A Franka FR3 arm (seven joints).
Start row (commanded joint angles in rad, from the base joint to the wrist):
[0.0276, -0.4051, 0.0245, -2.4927, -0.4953, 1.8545, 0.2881]
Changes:
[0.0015, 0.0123, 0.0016, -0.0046, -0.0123, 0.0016, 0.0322]
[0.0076, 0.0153, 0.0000, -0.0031, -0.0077, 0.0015, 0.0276]
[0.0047, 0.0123, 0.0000, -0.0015, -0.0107, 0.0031, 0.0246]
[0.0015, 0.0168, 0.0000, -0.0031, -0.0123, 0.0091, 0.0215]
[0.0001, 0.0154, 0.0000, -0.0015, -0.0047, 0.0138, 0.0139]
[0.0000, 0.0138, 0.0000, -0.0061, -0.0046, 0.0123, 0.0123]
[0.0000, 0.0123, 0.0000, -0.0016, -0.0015, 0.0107, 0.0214]
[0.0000, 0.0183, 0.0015, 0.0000, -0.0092, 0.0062, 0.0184]
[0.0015, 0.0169, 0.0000, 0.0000, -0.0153, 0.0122, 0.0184]
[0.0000, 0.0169, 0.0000, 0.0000, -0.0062, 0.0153, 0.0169]
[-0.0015, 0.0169, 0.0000, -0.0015, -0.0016, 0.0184, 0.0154]
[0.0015, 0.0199, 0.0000, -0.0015, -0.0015, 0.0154, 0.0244]
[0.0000, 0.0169, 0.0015, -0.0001, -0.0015, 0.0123, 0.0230]
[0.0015, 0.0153, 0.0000, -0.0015, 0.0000, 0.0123, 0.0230]
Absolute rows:
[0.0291, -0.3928, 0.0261, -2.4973, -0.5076, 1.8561, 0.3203]
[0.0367, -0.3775, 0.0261, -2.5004, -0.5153, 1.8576, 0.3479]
[0.0414, -0.3652, 0.0261, -2.5019, -0.5260, 1.8607, 0.3725]
[0.0429, -0.3484, 0.0261, -2.5050, -0.5383, 1.8698, 0.3940]
[0.0430, -0.3330, 0.0261, -2.5065, -0.5430, 1.8836, 0.4079]
[0.0430, -0.3192, 0.0261, -2.5126, -0.5476, 1.8959, 0.4202]
[0.0430, -0.3069, 0.0261, -2.5142, -0.5491, 1.9066, 0.4416]
[0.0430, -0.2886, 0.0276, -2.5142, -0.5583, 1.9128, 0.4600]
[0.0445, -0.2717, 0.0276, -2.5142, -0.5736, 1.9250, 0.4784]
[0.0445, -0.2548, 0.0276, -2.5142, -0.5798, 1.9403, 0.4953]
[0.0430, -0.2379, 0.0276, -2.5157, -0.5814, 1.9587, 0.5107]
[0.0445, -0.2180, 0.0276, -2.5172, -0.5829, 1.9741, 0.5351]
[0.0445, -0.2011, 0.0291, -2.5173, -0.5844, 1.9864, 0.5581]
[0.0460, -0.1858, 0.0291, -2.5188, -0.5844, 1.9987, 0.5811]

